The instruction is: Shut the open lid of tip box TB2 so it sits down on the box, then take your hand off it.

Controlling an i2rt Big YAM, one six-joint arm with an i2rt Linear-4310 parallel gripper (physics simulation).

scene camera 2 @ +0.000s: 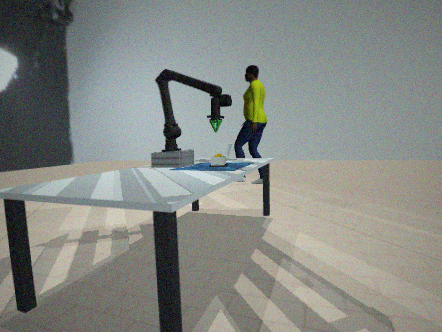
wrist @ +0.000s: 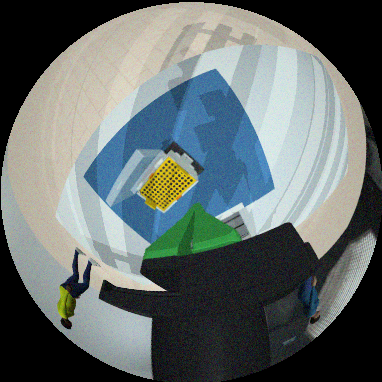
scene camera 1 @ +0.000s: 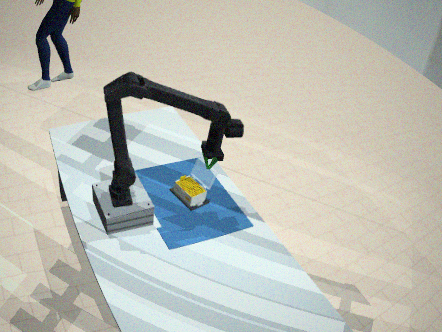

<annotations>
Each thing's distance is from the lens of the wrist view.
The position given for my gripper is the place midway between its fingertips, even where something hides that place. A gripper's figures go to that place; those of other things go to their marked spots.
my gripper [wrist: 197,207]: 13 cm
lid [wrist: 142,162]: 24 cm
</annotations>
